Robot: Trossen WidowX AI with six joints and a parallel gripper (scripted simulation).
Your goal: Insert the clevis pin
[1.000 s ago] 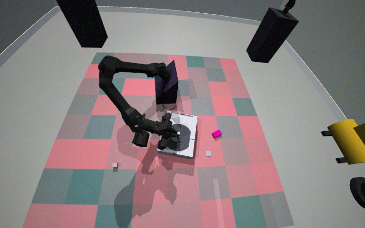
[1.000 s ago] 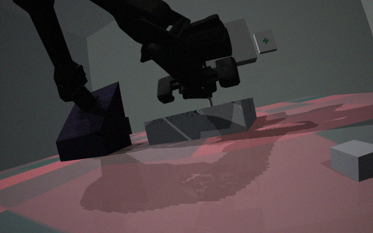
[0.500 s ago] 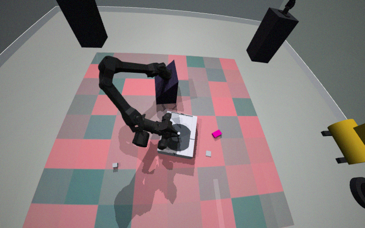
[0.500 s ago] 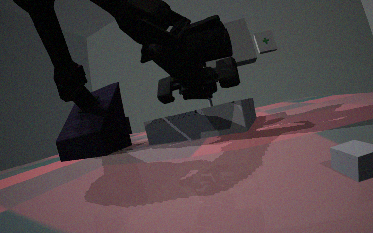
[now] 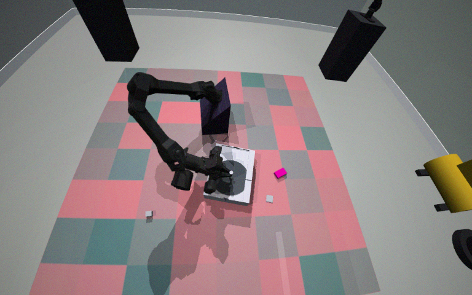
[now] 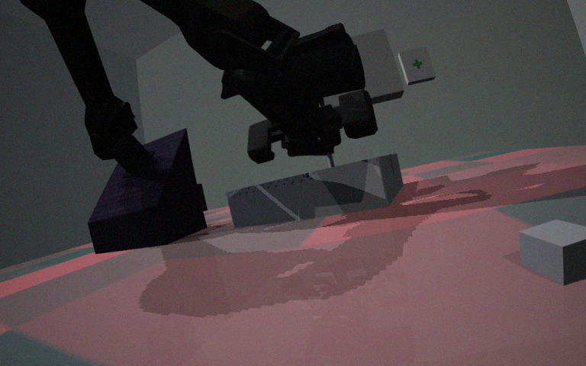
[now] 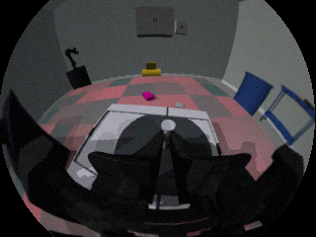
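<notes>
Now: the steel clevis pin 1 cm below my gripper tip. Also, from my gripper tip: dark aluminium disc (3 cm below); grey cube (33 cm to the right, 15 cm ahead, 8 cm below); steel tray (4 cm below, 3 cm behind).
</notes>
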